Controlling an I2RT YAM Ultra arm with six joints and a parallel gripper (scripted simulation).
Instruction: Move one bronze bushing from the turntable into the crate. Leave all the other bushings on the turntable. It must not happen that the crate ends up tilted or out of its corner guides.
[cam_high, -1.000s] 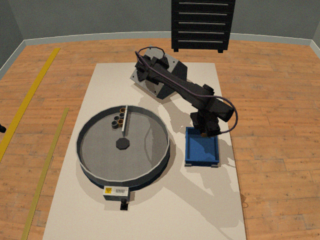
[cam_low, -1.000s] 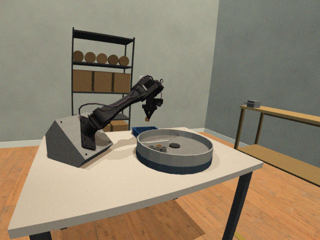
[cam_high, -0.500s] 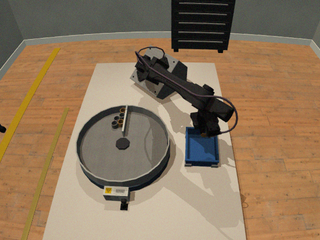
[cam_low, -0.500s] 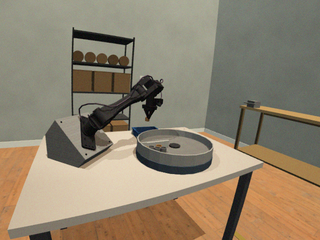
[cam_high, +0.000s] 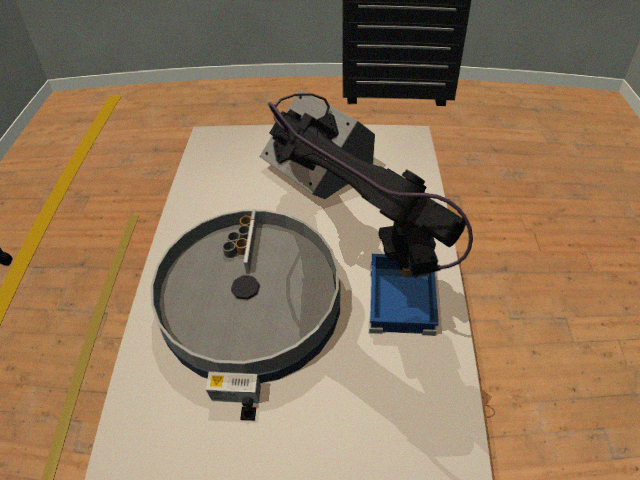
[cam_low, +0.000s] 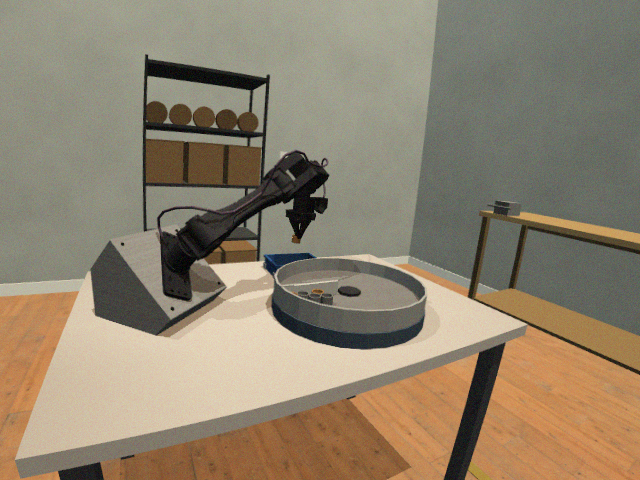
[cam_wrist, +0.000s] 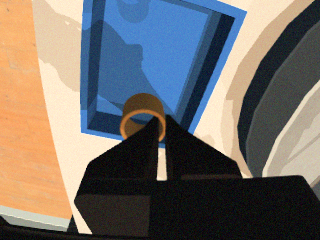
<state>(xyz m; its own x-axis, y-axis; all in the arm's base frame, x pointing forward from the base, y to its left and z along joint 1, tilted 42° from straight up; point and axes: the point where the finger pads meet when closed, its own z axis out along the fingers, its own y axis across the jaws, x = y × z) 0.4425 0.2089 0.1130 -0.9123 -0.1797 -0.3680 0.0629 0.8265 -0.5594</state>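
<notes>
The blue crate is 20 mm to the left of my hand and 110 mm below it. From my hand the other things lie so: grey turntable (80 mm behind, 330 mm to the right, 90 mm below).
</notes>
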